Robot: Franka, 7 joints.
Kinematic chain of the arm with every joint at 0, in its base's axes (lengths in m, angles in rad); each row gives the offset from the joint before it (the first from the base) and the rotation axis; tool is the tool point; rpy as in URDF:
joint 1: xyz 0 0 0.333 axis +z
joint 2: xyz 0 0 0 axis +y
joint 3: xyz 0 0 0.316 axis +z
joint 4: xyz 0.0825 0 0 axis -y
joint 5: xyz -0.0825 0 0.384 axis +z
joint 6: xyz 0 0 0 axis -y
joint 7: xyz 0.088 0 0 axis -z
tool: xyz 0 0 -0.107 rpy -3.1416 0 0
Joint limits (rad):
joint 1: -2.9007..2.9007
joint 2: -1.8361..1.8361
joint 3: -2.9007..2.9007
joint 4: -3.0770..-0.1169
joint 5: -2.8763..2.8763
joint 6: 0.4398..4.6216
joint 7: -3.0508..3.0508
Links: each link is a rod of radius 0.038 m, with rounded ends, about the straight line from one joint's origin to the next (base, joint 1, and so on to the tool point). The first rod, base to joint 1, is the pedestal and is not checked.
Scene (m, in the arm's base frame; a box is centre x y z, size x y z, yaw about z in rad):
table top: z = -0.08
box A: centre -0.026 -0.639 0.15 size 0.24 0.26 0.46 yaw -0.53
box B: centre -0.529 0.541 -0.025 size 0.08 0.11 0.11 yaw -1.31
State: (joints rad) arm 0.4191 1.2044 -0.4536 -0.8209 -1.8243 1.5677 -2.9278
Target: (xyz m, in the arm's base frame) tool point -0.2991 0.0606 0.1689
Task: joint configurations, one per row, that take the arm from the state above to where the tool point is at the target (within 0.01 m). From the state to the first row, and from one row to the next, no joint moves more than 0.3 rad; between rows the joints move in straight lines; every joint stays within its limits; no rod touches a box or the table.
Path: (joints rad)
1: 0.1728 1.1041 -0.1697 -1.0941 -1.8192 1.5052 -2.7324
2: -0.0735 1.0038 0.1141 -1.3673 -1.8140 1.4427 -2.5369
3: -0.3199 0.9035 0.3980 -1.6405 -1.8089 1.3801 -2.3415
4: -0.5662 0.8032 0.6818 -1.9137 -1.8037 1.3176 -2.1460
5: -0.8125 0.7029 0.9657 -2.1869 -1.7986 1.2551 -1.9506
6: -0.5308 0.9295 0.9440 -2.3237 -1.7935 1.4662 -2.1460
7: -0.2492 1.1562 0.9223 -2.4605 -1.7883 1.6772 -2.3415
8: 0.0325 1.3828 0.9006 -2.5973 -1.7832 1.8883 -2.5369
9: 0.3142 1.6095 0.8789 -2.7341 -1.7781 2.0993 -2.7324
10: 0.5959 1.8361 0.8572 -2.8710 -1.7729 2.3104 -2.9278

